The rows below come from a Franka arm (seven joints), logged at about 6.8 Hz.
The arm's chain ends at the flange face. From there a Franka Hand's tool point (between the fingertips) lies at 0.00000 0.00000 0.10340 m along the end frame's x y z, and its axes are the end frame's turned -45 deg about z.
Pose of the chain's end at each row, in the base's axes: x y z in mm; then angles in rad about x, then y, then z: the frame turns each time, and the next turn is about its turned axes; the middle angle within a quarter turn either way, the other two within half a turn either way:
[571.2 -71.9 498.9 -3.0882 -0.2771 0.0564]
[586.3 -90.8 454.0 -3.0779 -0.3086 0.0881]
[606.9 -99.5 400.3 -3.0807 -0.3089 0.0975]
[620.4 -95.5 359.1 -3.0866 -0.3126 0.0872]
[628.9 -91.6 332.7 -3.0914 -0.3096 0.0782]
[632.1 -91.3 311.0 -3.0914 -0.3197 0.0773]
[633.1 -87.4 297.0 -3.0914 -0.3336 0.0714]
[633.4 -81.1 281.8 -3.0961 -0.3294 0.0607]
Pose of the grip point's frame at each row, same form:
[542.9 -66.6 399.6 -3.0882 -0.2771 -0.7290]
[554.9 -84.5 355.7 -3.0779 -0.3086 -0.6973]
[575.5 -93.5 302.0 -3.0807 -0.3089 -0.6879]
[588.6 -90.1 260.9 -3.0866 -0.3126 -0.6982]
[597.4 -86.7 234.3 -3.0914 -0.3096 -0.7072]
[599.6 -86.4 213.0 -3.0914 -0.3197 -0.7081]
[599.2 -82.5 199.4 -3.0914 -0.3336 -0.7140]
[600.0 -76.7 184.1 -3.0961 -0.3294 -0.7247]

